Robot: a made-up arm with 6 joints.
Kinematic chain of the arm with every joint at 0, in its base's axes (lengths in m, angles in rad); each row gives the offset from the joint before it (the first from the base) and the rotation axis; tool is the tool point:
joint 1: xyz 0 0 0.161 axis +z
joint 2: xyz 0 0.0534 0 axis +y
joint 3: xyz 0 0 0.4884 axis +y
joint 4: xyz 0 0 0.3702 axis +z
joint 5: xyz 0 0 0 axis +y
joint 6: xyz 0 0 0.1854 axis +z
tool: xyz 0 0 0
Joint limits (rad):
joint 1: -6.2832..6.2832
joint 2: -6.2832..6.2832
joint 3: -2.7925..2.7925
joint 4: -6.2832..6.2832
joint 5: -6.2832..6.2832
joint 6: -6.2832..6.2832
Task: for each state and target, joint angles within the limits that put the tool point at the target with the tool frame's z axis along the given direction. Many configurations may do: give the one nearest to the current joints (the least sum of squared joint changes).
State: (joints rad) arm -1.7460 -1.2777 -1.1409 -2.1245 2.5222 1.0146
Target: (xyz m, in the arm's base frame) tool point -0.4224 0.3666 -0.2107 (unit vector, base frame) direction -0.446 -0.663 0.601
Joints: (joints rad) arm -0.8744 -1.8493 -0.9510 -1.5820 2.2665 1.0146
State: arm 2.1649 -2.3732 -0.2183 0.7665 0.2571 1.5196
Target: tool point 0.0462 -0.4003 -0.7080 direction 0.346 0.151 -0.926
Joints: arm 1.6538 -2.3225 -0.6329 0.8871 -0.4790 1.5196
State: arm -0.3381 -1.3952 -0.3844 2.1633 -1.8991 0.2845
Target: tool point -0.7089 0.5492 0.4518 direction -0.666 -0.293 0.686
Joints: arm -0.7371 -1.2976 -0.1872 2.3512 -1.2089 0.2845
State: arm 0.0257 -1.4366 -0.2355 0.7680 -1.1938 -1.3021
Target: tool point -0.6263 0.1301 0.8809 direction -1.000 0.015 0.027
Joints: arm -0.1645 -0.7052 0.3194 0.1629 -1.1626 -1.3021
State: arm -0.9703 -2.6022 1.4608 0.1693 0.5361 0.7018
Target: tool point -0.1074 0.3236 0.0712 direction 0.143 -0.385 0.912
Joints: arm -1.1155 -2.9078 1.9609 -0.0417 1.3684 0.7018
